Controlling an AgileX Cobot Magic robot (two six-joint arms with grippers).
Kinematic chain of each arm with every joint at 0, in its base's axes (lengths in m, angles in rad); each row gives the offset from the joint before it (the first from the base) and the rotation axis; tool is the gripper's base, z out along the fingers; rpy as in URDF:
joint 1: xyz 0 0 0.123 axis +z
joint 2: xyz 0 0 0 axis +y
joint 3: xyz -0.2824 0 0.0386 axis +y
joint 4: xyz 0.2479 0 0.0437 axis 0.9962 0 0.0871
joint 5: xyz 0 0 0 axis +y
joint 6: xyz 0.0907 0 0.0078 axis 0.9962 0 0.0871
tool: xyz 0 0 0 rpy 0 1.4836 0
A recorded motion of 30 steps. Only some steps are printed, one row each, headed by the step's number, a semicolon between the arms.
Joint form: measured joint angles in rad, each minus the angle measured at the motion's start. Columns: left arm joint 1, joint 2, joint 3, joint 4, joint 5, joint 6; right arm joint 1, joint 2, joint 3, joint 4, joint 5, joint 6.
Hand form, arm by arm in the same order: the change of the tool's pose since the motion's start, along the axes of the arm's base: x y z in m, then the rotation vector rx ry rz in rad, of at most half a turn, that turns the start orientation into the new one. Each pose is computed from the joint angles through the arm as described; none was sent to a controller.
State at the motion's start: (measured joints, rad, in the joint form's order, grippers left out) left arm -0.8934 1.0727 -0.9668 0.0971 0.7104 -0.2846; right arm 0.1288 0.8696 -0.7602 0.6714 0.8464 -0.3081
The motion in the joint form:
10: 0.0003 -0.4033 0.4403 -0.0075 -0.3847 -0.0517; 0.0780 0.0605 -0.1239 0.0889 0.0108 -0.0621
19: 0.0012 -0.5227 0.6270 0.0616 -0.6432 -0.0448; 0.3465 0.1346 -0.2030 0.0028 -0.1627 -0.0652
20: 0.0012 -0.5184 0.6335 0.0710 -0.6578 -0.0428; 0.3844 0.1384 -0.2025 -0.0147 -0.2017 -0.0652
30: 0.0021 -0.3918 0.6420 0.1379 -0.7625 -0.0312; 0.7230 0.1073 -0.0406 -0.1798 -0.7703 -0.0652
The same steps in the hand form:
10: -0.0522 0.0599 -0.0438 -0.3046 -0.1772 -0.0079; 0.0091 0.0197 0.0320 0.0613 -0.0768 0.1207
19: -0.0648 0.0731 -0.0690 -0.4094 -0.3458 -0.0644; 0.0132 0.0625 0.0485 0.0251 -0.2273 0.2784
20: -0.0644 0.0725 -0.0705 -0.4058 -0.3555 -0.0712; 0.0123 0.0680 0.0493 0.0203 -0.2577 0.2922
30: -0.0531 0.0556 -0.0809 -0.3410 -0.3804 -0.1254; -0.0113 0.1020 0.0387 0.0585 -0.6426 0.3136

